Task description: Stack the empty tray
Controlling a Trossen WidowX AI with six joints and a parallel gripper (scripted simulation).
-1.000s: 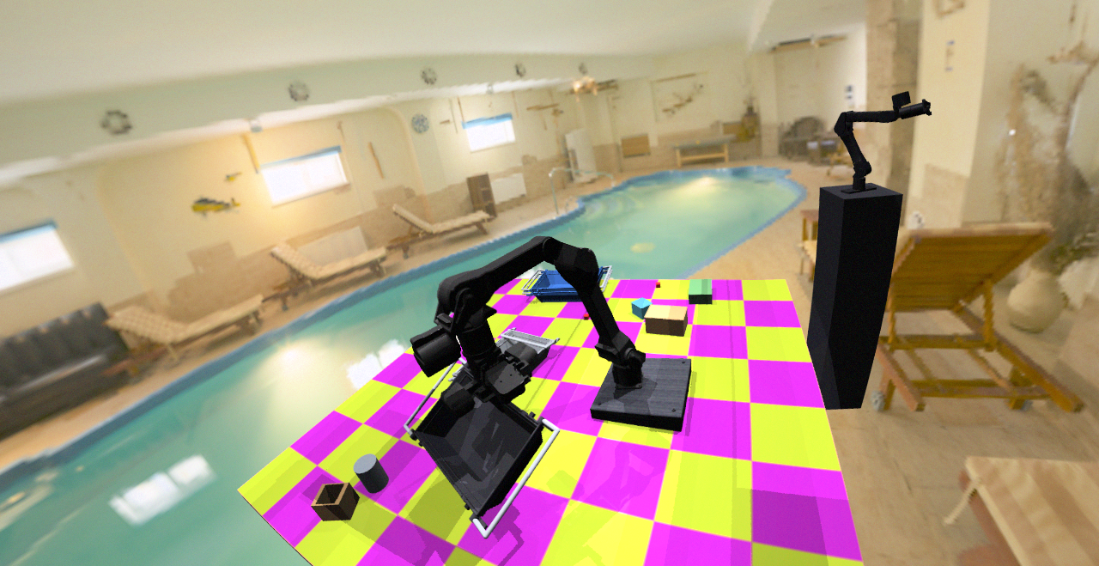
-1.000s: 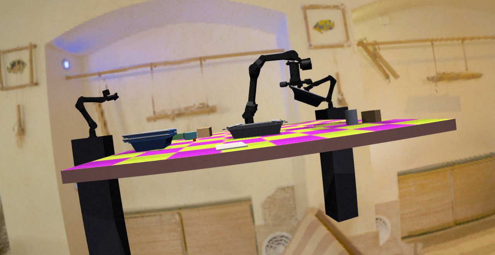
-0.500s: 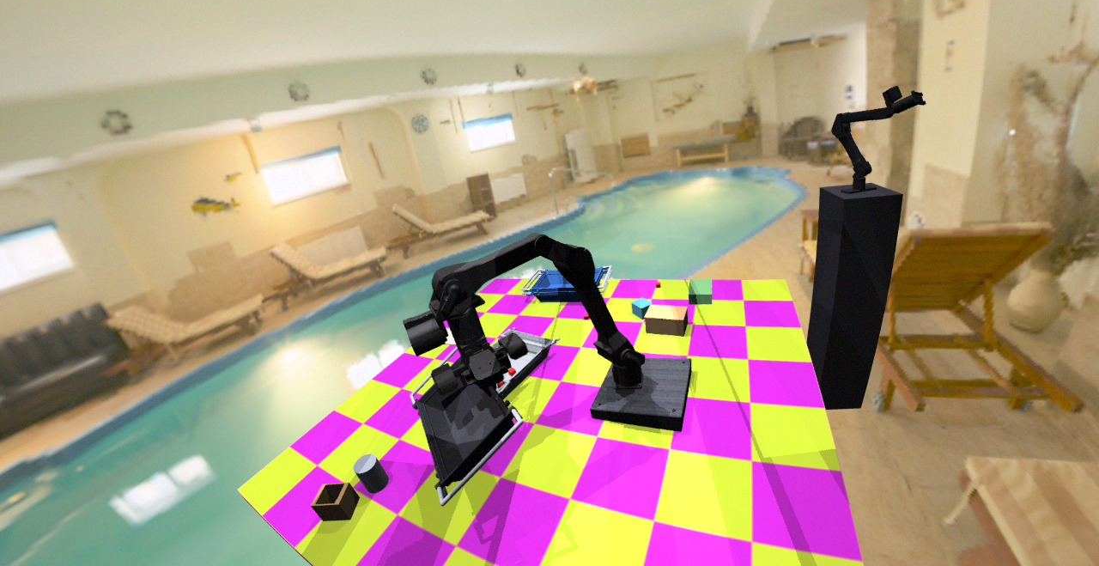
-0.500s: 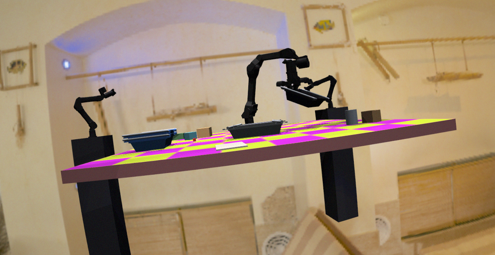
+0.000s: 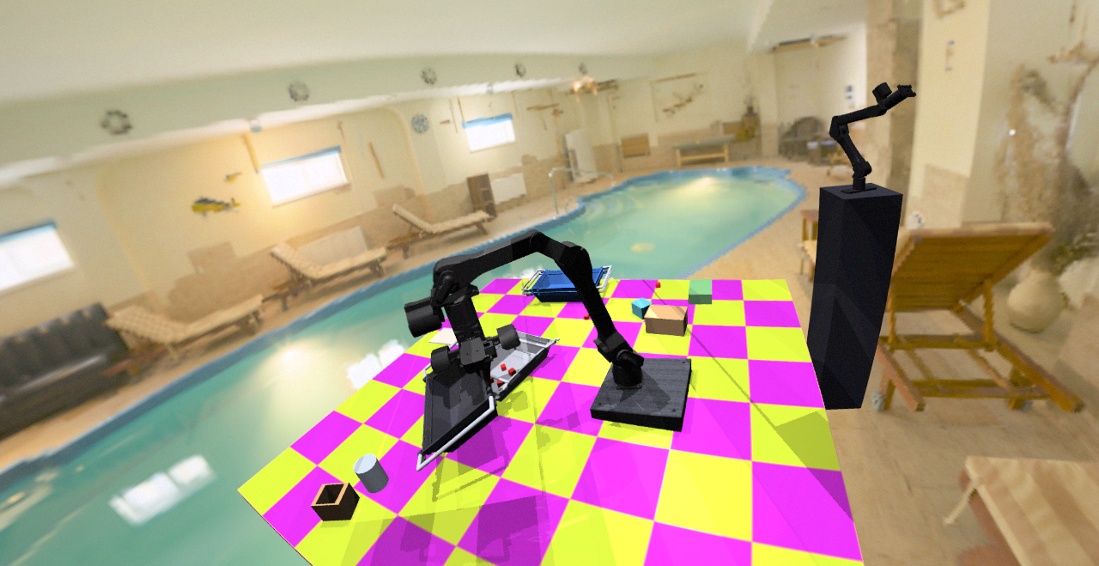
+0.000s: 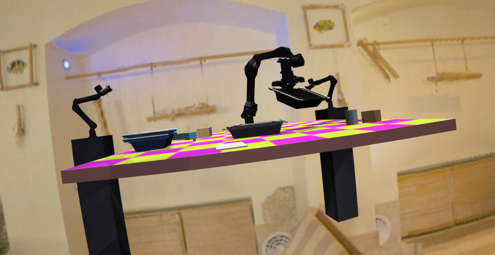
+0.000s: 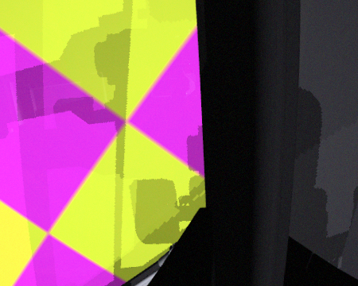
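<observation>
Right now the dark tray is 70 mm ahead of my gripper tip and 40 mm to the left of it. Also, from my gripper tip: grey cylinder (260 mm ahead, 200 mm to the left, 140 mm below); box (300 mm ahead, 280 mm to the left, 160 mm below); white plate (420 mm to the right, 410 mm ahead, 170 mm below).
</observation>
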